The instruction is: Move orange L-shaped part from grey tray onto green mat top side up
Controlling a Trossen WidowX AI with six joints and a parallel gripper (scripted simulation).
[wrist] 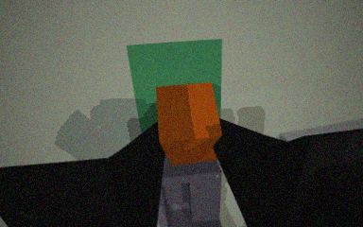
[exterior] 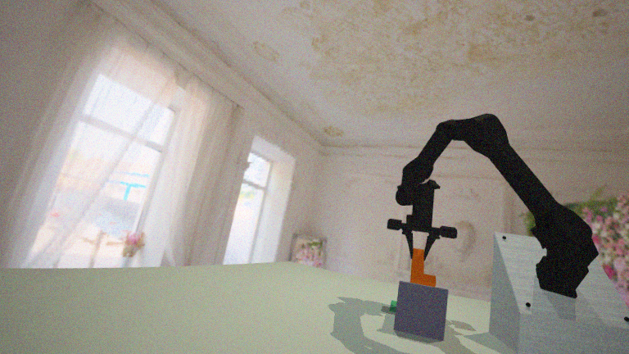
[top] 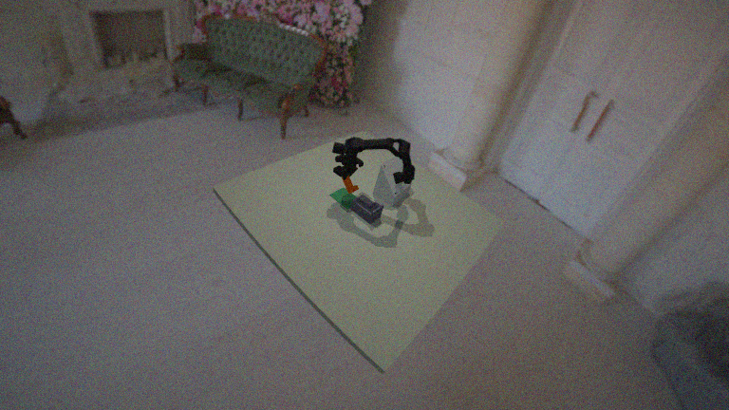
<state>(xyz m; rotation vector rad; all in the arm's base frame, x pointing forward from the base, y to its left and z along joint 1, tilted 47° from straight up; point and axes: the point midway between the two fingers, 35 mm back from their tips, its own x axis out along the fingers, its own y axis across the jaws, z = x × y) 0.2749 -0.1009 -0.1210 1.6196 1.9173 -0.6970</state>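
Right now my gripper tip is 14 cm above the green mat and 2 cm to the right of it. Also, from my gripper tip: orange L-shaped part 3 cm to the left, 3 cm below, 2 cm behind.
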